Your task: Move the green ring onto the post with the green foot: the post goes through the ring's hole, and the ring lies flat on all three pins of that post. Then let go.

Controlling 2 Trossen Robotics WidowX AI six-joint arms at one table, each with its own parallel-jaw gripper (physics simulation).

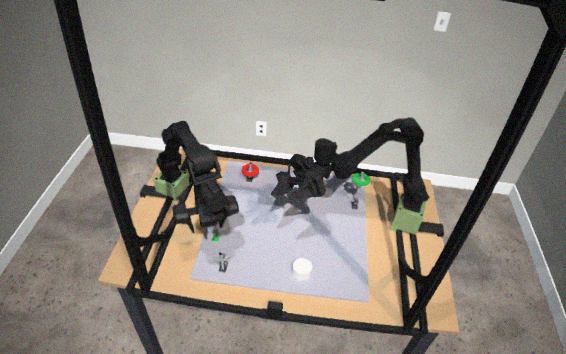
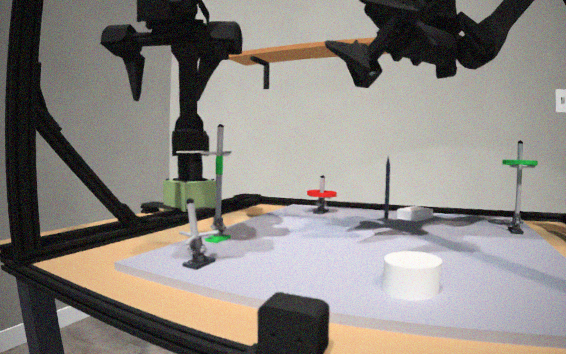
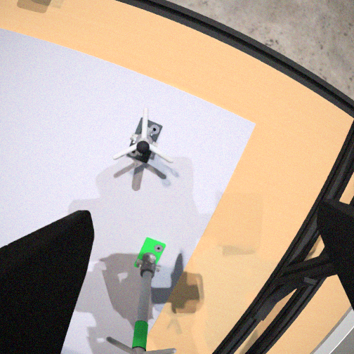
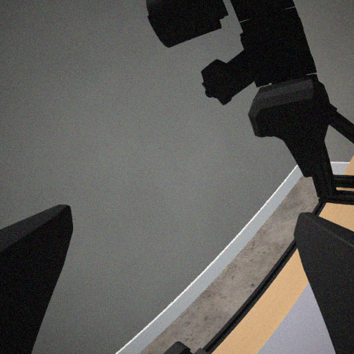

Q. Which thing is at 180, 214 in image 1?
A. My left gripper.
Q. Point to a grey mat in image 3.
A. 73, 111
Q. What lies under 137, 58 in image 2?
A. My left gripper.
